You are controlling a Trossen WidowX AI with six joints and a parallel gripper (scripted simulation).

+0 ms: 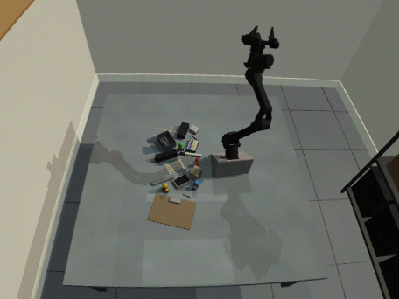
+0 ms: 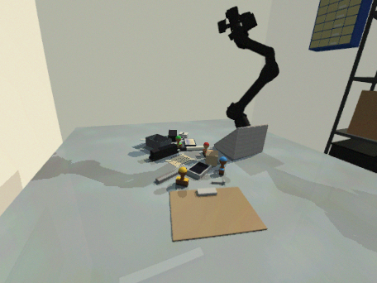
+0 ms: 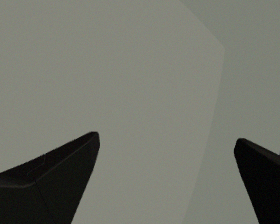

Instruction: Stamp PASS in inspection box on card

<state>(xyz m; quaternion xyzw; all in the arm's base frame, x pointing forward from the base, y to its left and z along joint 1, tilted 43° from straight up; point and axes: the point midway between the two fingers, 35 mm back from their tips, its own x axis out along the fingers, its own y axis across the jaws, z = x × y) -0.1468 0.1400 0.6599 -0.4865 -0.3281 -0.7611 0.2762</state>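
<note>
My gripper tip is now 43 cm short of the green stamp, 21 cm to the right of it and 70 cm above it. The rest, counted from my gripper tip: small cardboard box: 35 cm ahead, 39 cm to the left, 70 cm below; dark tray: 51 cm ahead, 15 cm to the left, 71 cm below; red stamp: 34 cm ahead, 32 cm to the left, 70 cm below.
</note>
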